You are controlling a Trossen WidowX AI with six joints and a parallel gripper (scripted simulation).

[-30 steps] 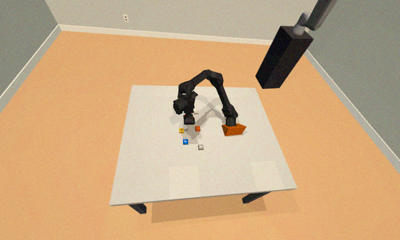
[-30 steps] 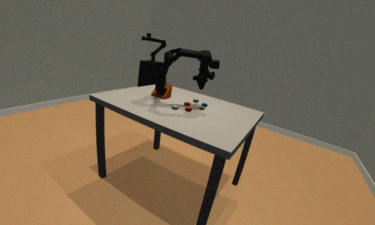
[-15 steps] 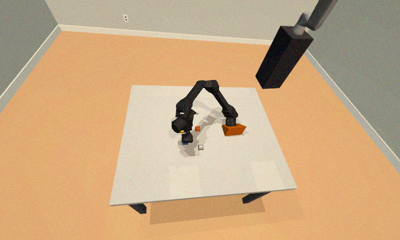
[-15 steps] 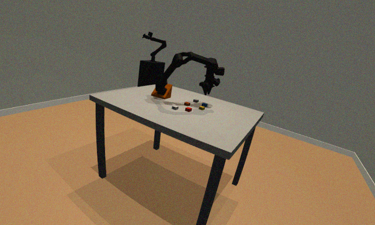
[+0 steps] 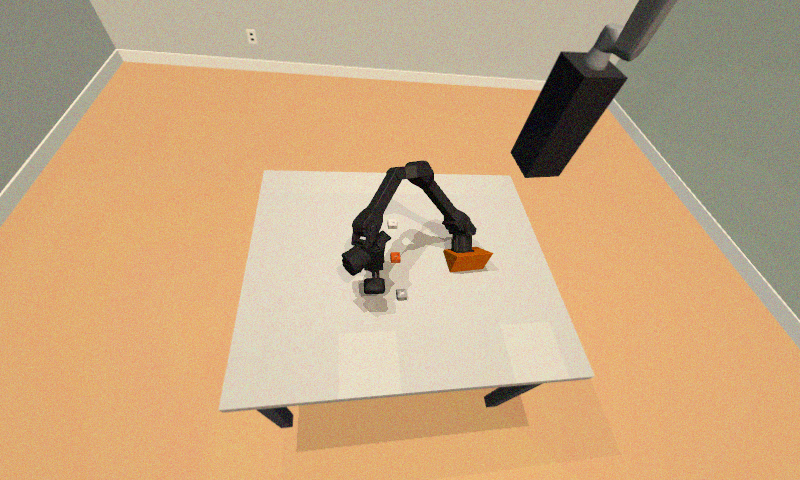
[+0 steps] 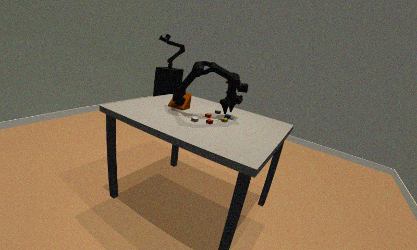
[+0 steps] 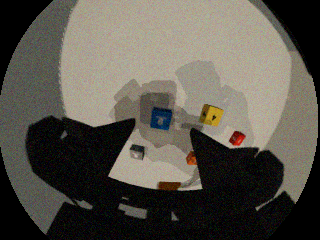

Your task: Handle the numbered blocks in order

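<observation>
The blue block lies 30 mm below my gripper tip. The rest, counted from my gripper tip: orange block (100 mm behind, 90 mm to the right, 30 mm below); then grey block (100 mm behind, 60 mm to the left, 30 mm below); then yellow block (20 mm ahead, 90 mm to the right, 30 mm below).
</observation>
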